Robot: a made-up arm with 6 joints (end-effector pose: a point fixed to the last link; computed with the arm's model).
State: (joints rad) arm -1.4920 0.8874 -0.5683 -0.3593 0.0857 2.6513
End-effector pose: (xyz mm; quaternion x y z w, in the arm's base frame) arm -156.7 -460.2 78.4 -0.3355 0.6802 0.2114 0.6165
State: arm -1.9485 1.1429 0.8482 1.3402 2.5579 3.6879
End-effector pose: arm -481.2 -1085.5 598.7 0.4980 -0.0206 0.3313 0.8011
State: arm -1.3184 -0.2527 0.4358 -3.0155 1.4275 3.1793
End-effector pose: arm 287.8 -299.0 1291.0 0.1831 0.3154 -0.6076 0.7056
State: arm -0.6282 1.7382 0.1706 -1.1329 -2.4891 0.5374
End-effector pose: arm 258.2 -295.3 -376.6 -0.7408 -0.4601 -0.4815 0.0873
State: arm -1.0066 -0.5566 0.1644 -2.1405 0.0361 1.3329
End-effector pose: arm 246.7 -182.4 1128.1 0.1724 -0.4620 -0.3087 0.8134
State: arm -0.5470 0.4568 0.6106 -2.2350 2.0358 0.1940
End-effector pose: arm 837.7 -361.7 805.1 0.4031 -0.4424 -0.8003 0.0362
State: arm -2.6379 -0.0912 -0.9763 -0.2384 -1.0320 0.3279
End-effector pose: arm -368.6 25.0 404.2 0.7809 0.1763 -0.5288 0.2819
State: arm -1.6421 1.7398 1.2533 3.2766 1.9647 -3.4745
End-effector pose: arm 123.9 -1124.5 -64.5 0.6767 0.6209 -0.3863 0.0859
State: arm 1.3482 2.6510 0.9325 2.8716 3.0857 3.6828
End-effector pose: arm -142.1 269.9 -788.3 0.1560 -0.6699 0.2195 0.6919
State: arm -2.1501 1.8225 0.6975 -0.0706 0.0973 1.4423
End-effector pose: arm -618.5 -570.8 -367.8 0.0733 0.6682 -0.4447 0.5919
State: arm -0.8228 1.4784 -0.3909 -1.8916 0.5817 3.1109
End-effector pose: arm 183.3 -102.2 -141.9 -0.1177 0.8897 0.1985 0.3939
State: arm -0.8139 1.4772 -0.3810 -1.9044 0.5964 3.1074
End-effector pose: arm 190.7 -103.8 -145.6 -0.1198 0.8932 0.1903 0.3895
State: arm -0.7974 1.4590 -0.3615 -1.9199 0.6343 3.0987
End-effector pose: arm 209.2 -113.6 -148.8 -0.1307 0.8993 0.1691 0.3815
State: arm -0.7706 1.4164 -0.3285 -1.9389 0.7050 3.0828
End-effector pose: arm 244.7 -134.4 -149.1 -0.1526 0.9076 0.1288 0.3693
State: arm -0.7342 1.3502 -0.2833 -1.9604 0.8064 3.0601
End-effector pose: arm 298.2 -163.9 -141.4 -0.1817 0.9146 0.0692 0.3545
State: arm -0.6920 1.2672 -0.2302 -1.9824 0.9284 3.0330
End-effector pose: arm 365.7 -196.2 -120.6 -0.2106 0.9166 -0.0045 0.3398
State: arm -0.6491 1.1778 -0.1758 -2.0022 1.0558 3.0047
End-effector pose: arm 438.2 -224.6 -85.6 -0.2330 0.9118 -0.0828 0.3279
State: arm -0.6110 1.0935 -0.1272 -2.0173 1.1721 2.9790
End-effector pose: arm 504.1 -244.7 -41.6 -0.2461 0.9017 -0.1545 0.3200
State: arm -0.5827 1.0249 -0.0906 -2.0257 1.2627 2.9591
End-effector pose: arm 553.6 -256.7 1.3 -0.2519 0.8903 -0.2101 0.3158
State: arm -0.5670 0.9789 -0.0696 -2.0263 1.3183 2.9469
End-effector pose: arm 582.1 -263.4 32.5 -0.2544 0.8813 -0.2448 0.3141
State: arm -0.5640 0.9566 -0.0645 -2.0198 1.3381 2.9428
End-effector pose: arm 590.5 -267.9 47.3 -0.2568 0.8767 -0.2588 0.3138
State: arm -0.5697 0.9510 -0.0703 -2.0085 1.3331 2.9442
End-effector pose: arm 585.4 -271.5 49.4 -0.2602 0.8756 -0.2585 0.3143
